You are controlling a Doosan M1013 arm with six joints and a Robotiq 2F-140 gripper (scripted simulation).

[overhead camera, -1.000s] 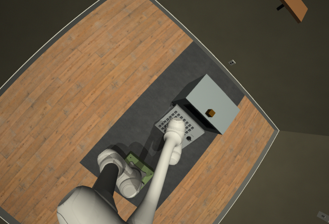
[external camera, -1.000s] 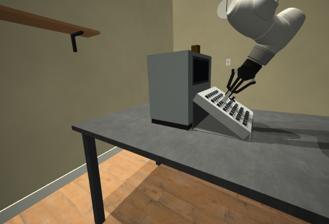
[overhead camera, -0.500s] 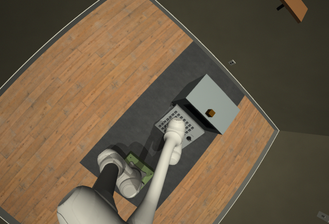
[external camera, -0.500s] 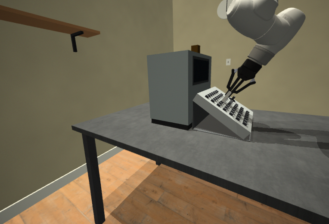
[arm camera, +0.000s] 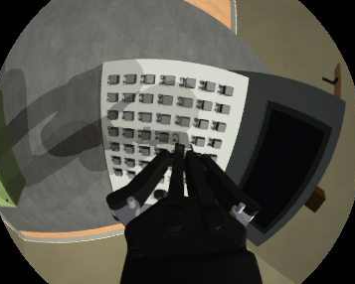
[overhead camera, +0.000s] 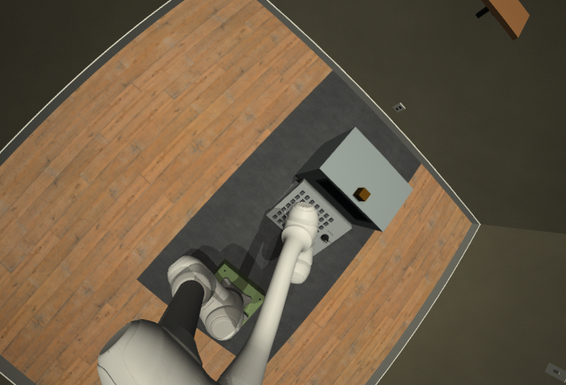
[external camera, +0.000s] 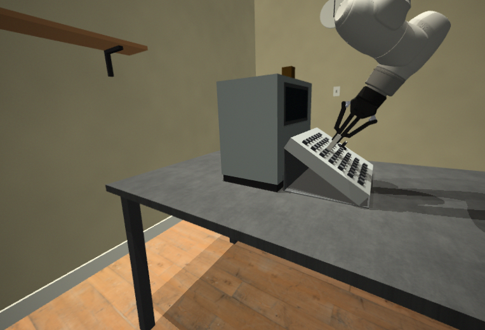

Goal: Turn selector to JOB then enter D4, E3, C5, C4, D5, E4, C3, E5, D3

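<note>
The key E4 is 6 cm below my hand and 4 cm behind it. Also, from my hand: keypad: 8 cm below, 5 cm to the right, 2 cm ahead; black selector knob: 17 cm to the right, 4 cm below, 1 cm behind.
</note>
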